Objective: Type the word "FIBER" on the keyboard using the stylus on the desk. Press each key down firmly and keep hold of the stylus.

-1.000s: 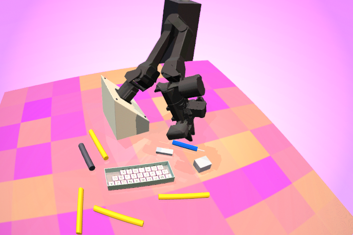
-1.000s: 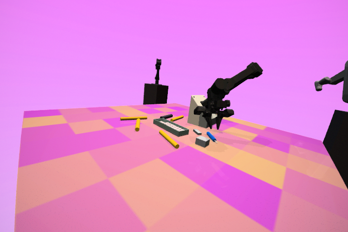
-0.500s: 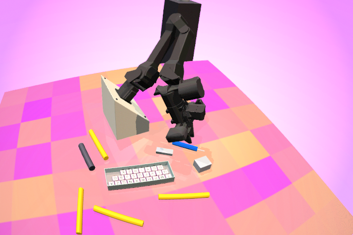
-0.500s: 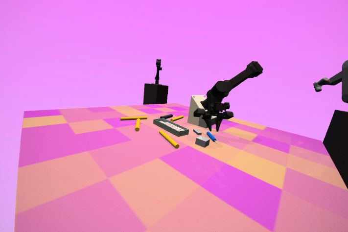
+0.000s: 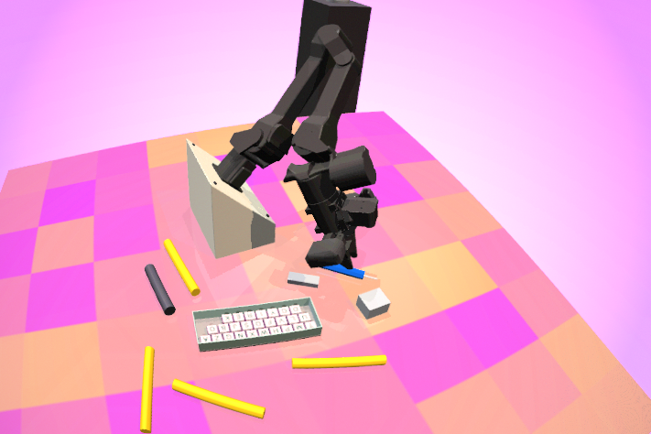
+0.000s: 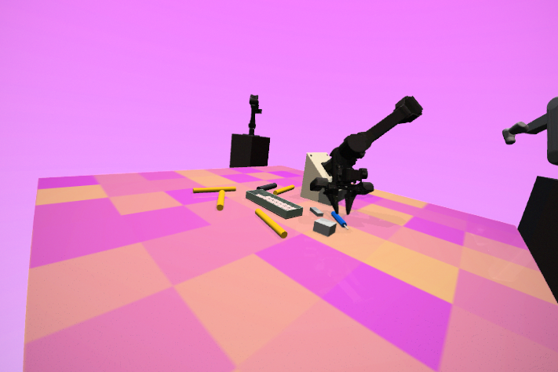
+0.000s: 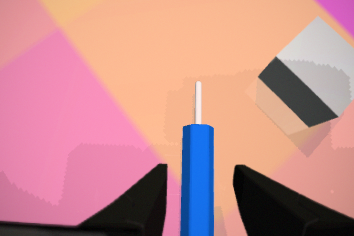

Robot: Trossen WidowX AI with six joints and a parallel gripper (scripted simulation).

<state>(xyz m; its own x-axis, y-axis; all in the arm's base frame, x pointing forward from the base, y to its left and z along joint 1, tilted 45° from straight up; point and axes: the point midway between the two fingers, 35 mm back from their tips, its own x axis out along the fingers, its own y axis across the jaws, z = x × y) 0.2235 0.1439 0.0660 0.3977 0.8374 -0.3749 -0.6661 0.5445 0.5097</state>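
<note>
The blue stylus is 2 cm below my gripper tip, 1 cm to the left of it and 1 cm ahead of it. The rest, counted from my gripper tip: grey block (9 cm ahead, 2 cm below, 1 cm to the right); then dark grey rod (36 cm to the right, 11 cm behind, 2 cm below).
</note>
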